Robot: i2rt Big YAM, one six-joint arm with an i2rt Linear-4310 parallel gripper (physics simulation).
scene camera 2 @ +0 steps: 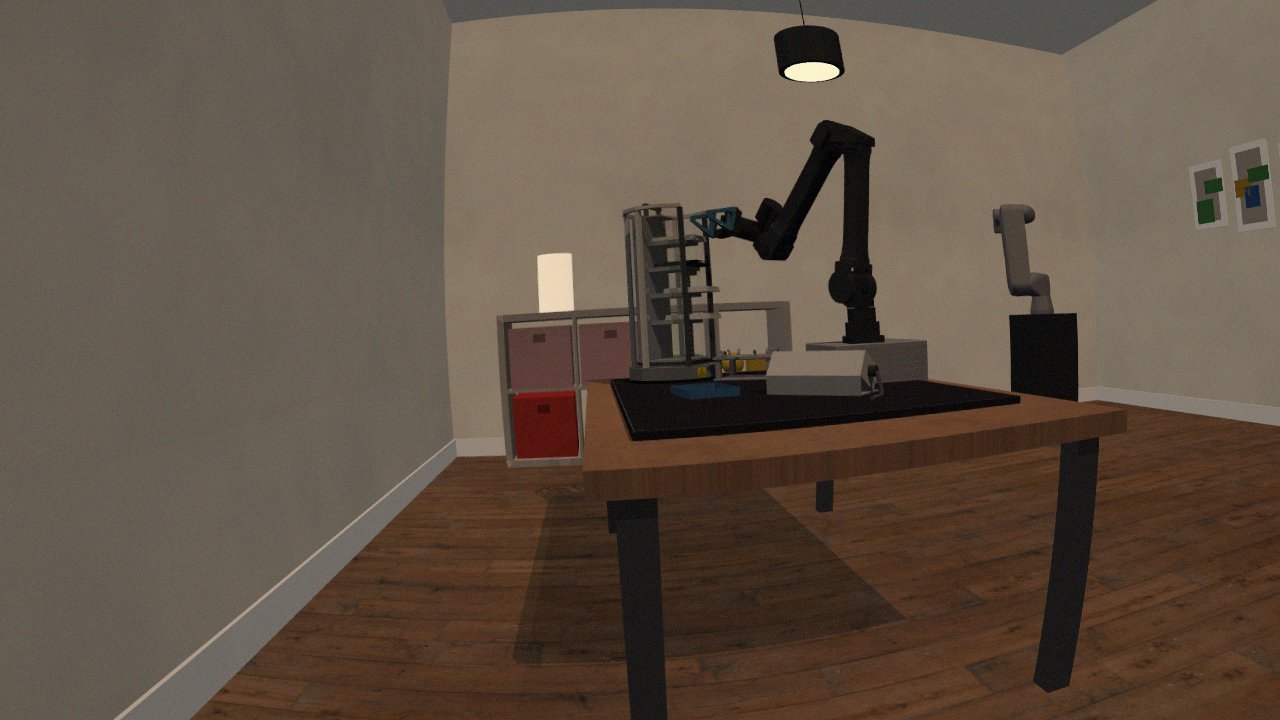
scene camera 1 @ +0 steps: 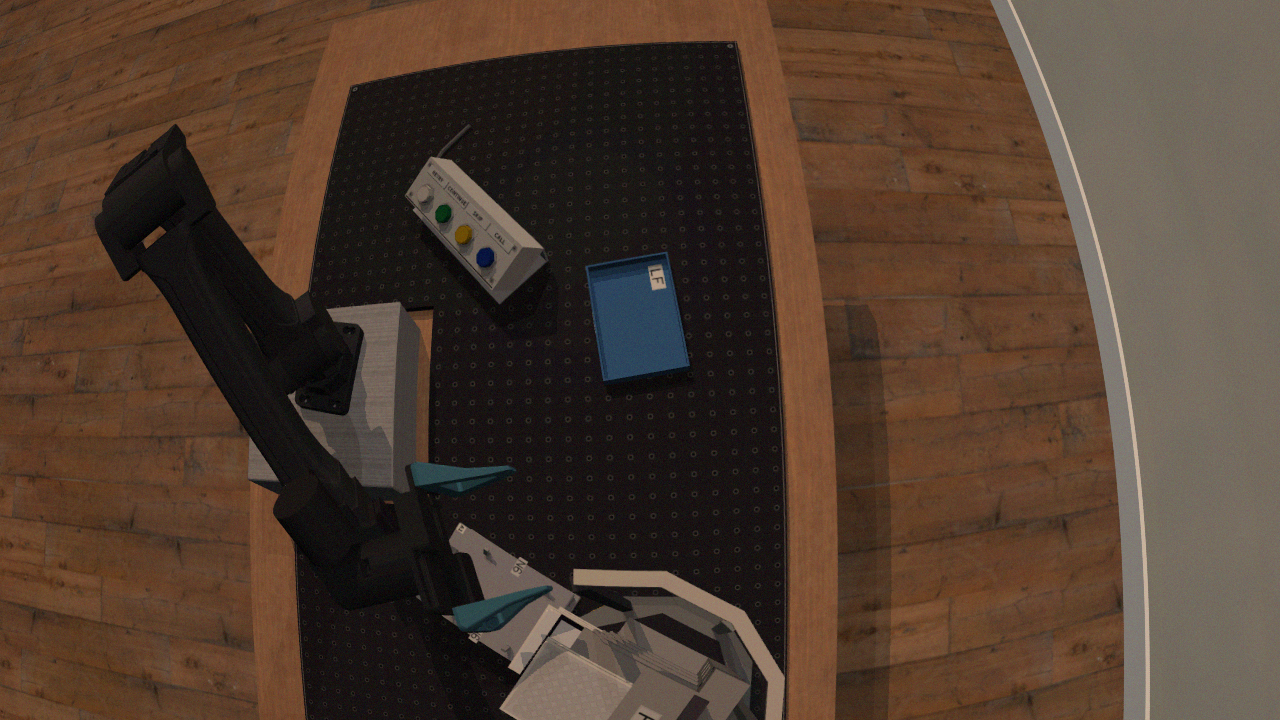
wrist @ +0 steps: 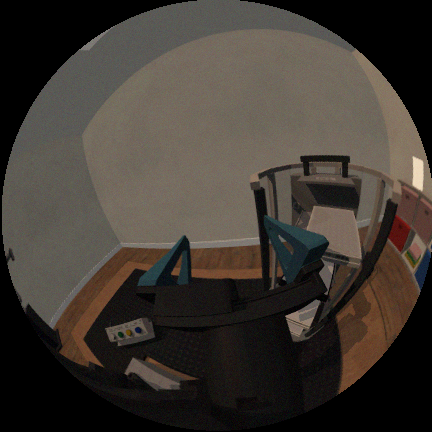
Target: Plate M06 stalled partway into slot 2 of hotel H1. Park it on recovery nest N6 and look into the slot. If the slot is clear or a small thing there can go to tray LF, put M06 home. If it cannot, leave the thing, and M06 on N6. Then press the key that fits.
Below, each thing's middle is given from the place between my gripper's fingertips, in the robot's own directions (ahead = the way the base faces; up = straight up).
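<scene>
Tall slotted rack (scene camera 1: 679, 645): 140 mm to the right of my hand, 90 mm ahead of it, 180 mm below it.
</scene>
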